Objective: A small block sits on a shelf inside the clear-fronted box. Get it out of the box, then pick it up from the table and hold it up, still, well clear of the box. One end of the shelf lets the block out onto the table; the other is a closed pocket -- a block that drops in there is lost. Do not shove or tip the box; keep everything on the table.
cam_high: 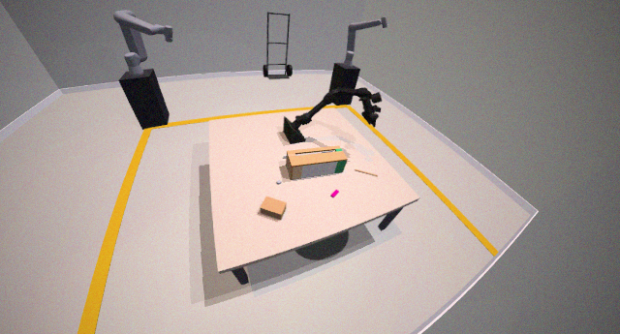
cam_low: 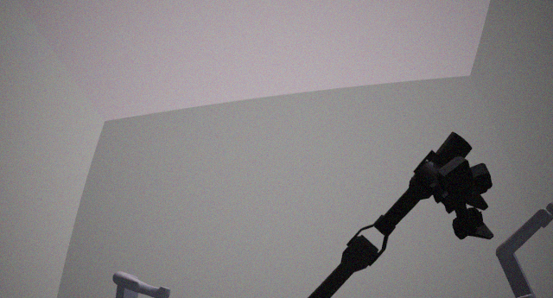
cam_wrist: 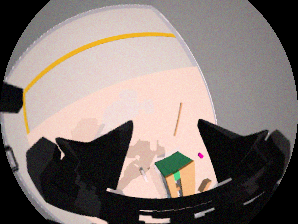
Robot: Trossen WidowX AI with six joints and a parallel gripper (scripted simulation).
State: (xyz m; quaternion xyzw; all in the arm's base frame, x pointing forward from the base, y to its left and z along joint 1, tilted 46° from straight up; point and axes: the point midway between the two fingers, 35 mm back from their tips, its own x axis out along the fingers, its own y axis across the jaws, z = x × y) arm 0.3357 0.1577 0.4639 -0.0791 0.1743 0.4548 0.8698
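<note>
Right now the tan block is 1 cm behind my gripper tip, 41 cm to the right of it and 19 cm below it. The rest, counted from my gripper tip: brown carton: 22 cm ahead, 82 cm to the right, 24 cm below; thin wooden stick: 19 cm ahead, 10 cm to the right, 27 cm below; magenta block: 26 cm ahead, 43 cm to the right, 27 cm below.
</note>
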